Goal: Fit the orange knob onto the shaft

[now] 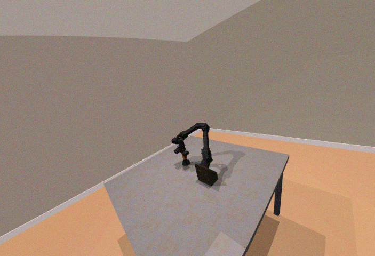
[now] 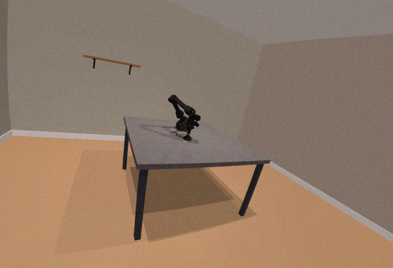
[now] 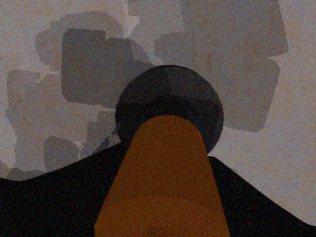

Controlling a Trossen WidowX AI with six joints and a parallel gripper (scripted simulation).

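Right now my gripper tip is 2 cm below the orange knob. From my gripper tip the other things lie so: pedestal with shaft (4 cm below).
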